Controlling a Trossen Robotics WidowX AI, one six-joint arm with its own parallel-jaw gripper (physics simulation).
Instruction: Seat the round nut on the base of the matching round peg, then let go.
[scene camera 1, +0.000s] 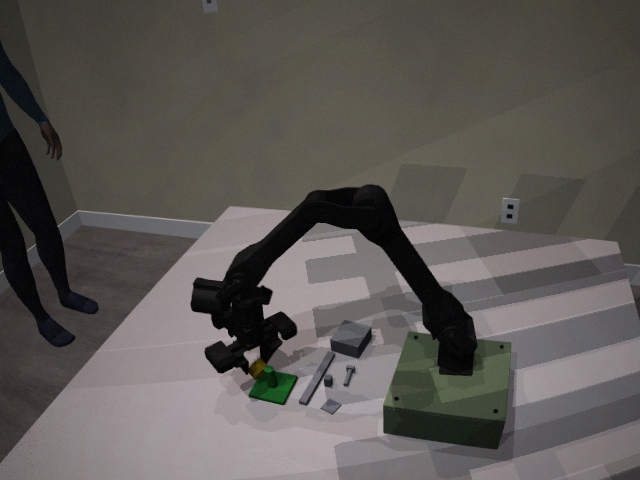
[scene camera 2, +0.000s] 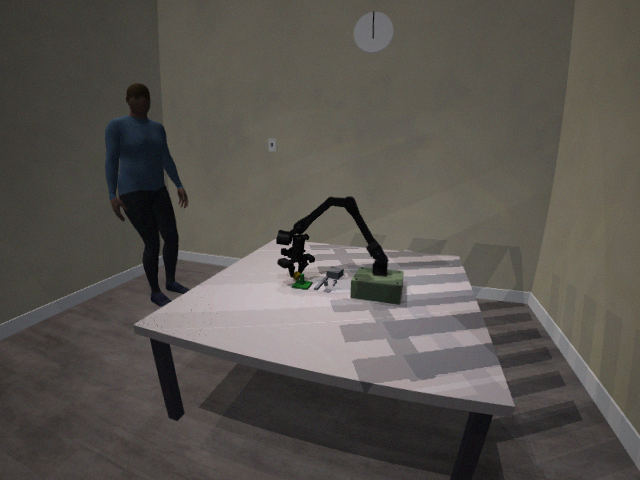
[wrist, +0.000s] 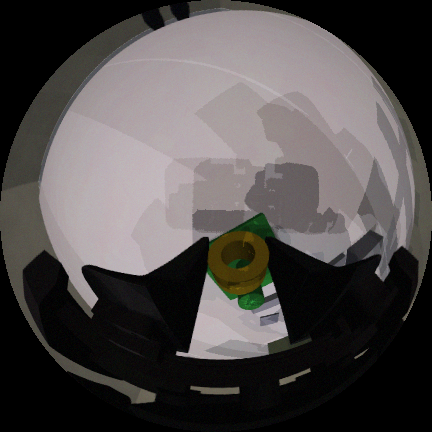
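The round nut, a yellow-brown ring (scene camera 1: 257, 368) (scene camera 2: 296, 275) (wrist: 239, 260), is held above the table beside the peg. The green round peg (scene camera 1: 271, 379) (scene camera 2: 301, 279) (wrist: 251, 300) stands upright on its square green base (scene camera 1: 285, 391) (scene camera 2: 305, 285) (wrist: 260, 223). In the wrist view the peg's top shows outside the ring, below its lower edge, and part of the green base shows through the hole. The nut looks slightly tilted there. My gripper (scene camera 1: 256, 364) (scene camera 2: 296, 273) (wrist: 236, 242) is shut on the nut, one finger on each side.
A grey block (scene camera 1: 350, 338) (scene camera 2: 334, 273), a long grey bar (scene camera 1: 316, 379), a small cube (scene camera 1: 328, 380), a bolt-like piece (scene camera 1: 349, 375) and a thin plate (scene camera 1: 330, 406) lie between the peg base and the arm's green pedestal (scene camera 1: 447, 421) (scene camera 2: 377, 289). A person (scene camera 2: 142, 160) stands beyond the table.
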